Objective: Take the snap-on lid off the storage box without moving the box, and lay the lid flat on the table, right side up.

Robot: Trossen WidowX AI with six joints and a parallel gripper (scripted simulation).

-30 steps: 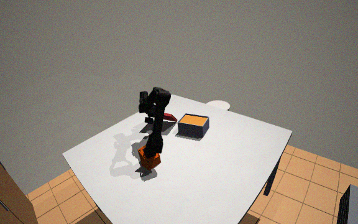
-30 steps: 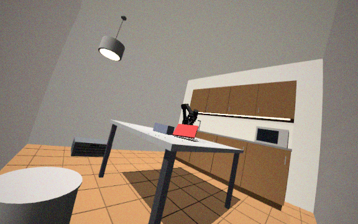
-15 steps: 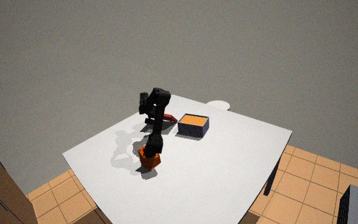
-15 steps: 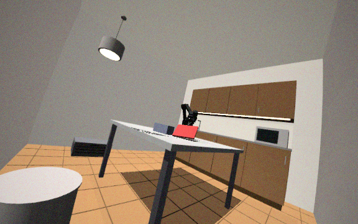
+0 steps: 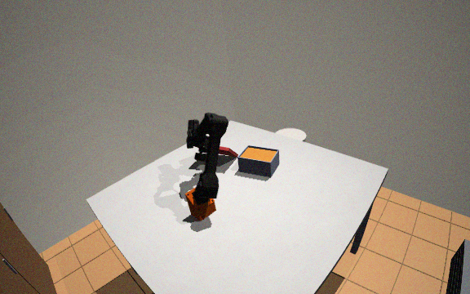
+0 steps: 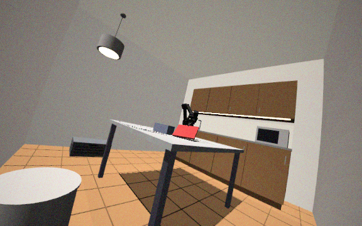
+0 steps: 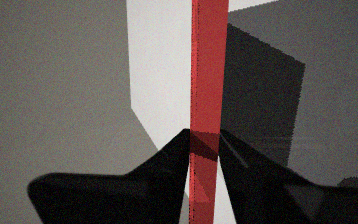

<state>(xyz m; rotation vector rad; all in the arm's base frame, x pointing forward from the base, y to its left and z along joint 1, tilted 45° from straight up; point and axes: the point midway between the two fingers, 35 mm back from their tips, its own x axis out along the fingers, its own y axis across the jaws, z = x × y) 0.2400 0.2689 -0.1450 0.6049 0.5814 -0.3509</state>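
The red lid lies 50 mm ahead of my gripper tip, 40 mm to the left of it and 50 mm below it. Round my gripper tip: storage box: 160 mm ahead, 220 mm to the right, 80 mm below.
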